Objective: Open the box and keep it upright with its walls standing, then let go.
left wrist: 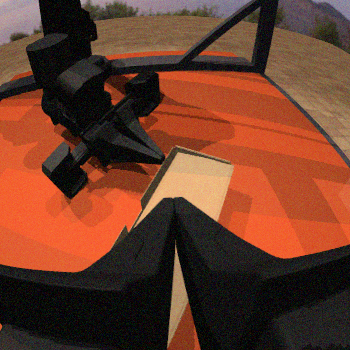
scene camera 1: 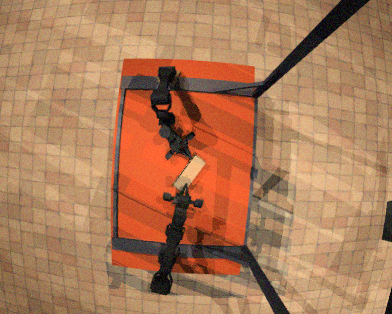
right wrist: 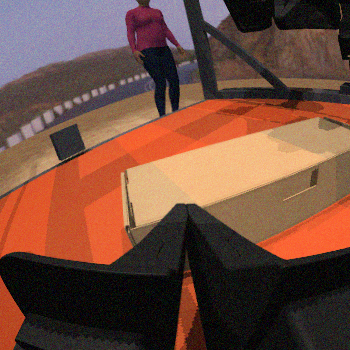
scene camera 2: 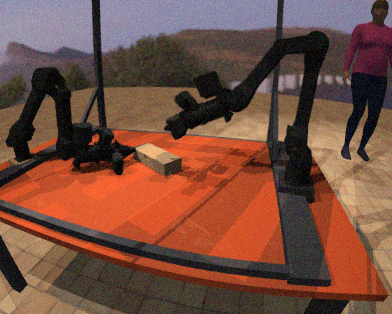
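Pixels of known places: left gripper, fingertip midpoint: [left wrist: 172, 206] [scene camera 1: 186, 183] [right wrist: 280, 22] [scene camera 2: 164, 128]; right gripper, fingertip midpoint: [left wrist: 163, 159] [scene camera 1: 191, 158] [right wrist: 184, 212] [scene camera 2: 135, 149]; left arm's base, link origin: [scene camera 2: 296, 180]; right arm's base, link origin: [scene camera 1: 168, 76] [scene camera 2: 23, 157].
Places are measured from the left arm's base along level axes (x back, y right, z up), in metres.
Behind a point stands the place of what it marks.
Observation:
The long pale cardboard box [scene camera 1: 190, 172] @(x -0.469, y 0.038, z 0.001 m) [scene camera 2: 159, 159] @(x -0.424, y -0.009, z -0.001 m) [left wrist: 197, 177] @(x -0.516, y 0.063, z 0.001 m) [right wrist: 215, 175] @(x -0.502, y 0.044, z 0.000 m) stands on the orange table with its lid down flat. A slit and a small tab show on its long side in the right wrist view. My left gripper [scene camera 1: 186, 185] @(x -0.420, y 0.028, z 0.091 m) [scene camera 2: 173, 131] @(x -0.420, y 0.028, z 0.091 m) [left wrist: 172, 206] @(x -0.420, y 0.028, z 0.091 m) is shut and empty, above the box's lower end as seen in scene camera 1. My right gripper [scene camera 1: 191, 156] @(x -0.541, y 0.029, z 0.004 m) [scene camera 2: 135, 150] @(x -0.541, y 0.029, z 0.004 m) [left wrist: 163, 159] @(x -0.541, y 0.029, z 0.004 m) [right wrist: 184, 212] @(x -0.541, y 0.029, z 0.004 m) is shut and empty, low beside the box's other end; its fingertips are at or very near that end. Whether they touch is hidden.
The orange table [scene camera 1: 145, 165] @(x -0.457, y -0.205, z -0.038 m) [scene camera 2: 240, 210] @(x -0.137, y -0.137, z -0.038 m) is edged by a dark frame [scene camera 1: 118, 165] @(x -0.429, y -0.352, z -0.025 m) [scene camera 2: 150, 247] @(x -0.270, y -0.344, z -0.018 m). Dark posts [scene camera 2: 98, 60] @(x -0.935, y 0.301, z 0.329 m) [right wrist: 200, 50] @(x -0.106, y 0.409, z 0.107 m) rise at its ends. A person in a pink top [scene camera 2: 372, 50] [right wrist: 146, 30] stands beyond the table.

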